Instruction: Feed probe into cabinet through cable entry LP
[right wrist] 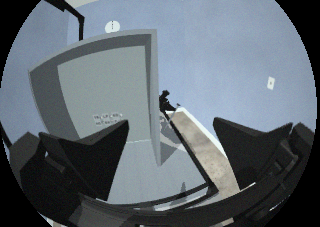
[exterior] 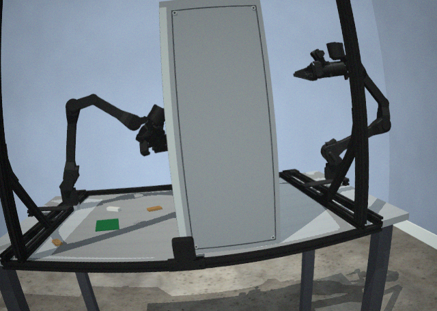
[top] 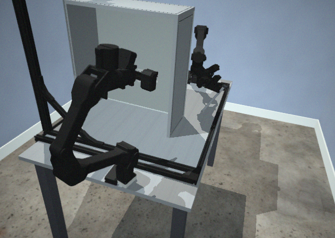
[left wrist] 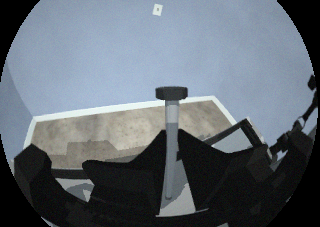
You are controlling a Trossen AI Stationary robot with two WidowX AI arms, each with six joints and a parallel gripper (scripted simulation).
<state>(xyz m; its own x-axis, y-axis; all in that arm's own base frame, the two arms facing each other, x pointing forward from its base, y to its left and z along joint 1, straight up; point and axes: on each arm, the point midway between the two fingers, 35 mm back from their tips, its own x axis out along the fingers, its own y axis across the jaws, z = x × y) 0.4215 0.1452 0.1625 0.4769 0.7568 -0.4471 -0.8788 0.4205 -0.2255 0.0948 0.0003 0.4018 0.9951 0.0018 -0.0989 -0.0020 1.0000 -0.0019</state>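
My left gripper is now 10 mm to the left of the rod and 60 mm above it. Round my left hand: white block: 250 mm behind, 200 mm to the left, 180 mm below; then green patch: 420 mm behind, 190 mm to the left, 180 mm below; then LP label: 400 mm behind, 70 mm to the right, 30 mm above.
Now: the rod 51 cm to the left of my right hand, 30 cm below it and 18 cm ahead of it. Also, from my right hand: white block (72 cm to the left, 42 cm below, 7 cm behind); green patch (71 cm to the left, 42 cm below, 23 cm behind); LP label (45 cm to the left, 22 cm behind, 21 cm below).
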